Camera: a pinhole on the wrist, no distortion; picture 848 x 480 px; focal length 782.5 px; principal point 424.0 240.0 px. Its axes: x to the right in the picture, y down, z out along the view. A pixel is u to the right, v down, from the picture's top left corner.
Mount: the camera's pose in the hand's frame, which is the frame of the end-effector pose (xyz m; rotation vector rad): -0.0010 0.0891 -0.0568 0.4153 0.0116 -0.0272
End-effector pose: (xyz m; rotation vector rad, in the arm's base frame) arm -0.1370 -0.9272 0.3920 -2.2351 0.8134 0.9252
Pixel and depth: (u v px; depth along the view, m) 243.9 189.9 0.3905
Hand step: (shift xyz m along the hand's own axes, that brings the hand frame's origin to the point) -0.0893 -0.0892 0.2919
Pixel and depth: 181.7 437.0 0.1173
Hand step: -0.0358 0.0696 0.0630
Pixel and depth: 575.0 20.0 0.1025
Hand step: 0.0185 0.0209 0.0250
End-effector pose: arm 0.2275 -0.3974 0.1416 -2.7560 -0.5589 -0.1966
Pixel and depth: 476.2 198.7 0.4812
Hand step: 0.0331 -0.1291 0.3727
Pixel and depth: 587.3 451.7 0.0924
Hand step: 0.0195 0.0742 0.0375
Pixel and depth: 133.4 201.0 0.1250
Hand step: -0.0469 0.0341 0.0558
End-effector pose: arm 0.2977 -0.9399 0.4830 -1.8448 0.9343 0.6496
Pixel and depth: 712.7 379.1 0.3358
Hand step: 0.1265 0.0052 0.2724
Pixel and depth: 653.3 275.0 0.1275
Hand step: 0.0372 0.0420 0.0615
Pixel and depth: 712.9 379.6 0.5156
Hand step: 0.1949 -0.0394 0.4488
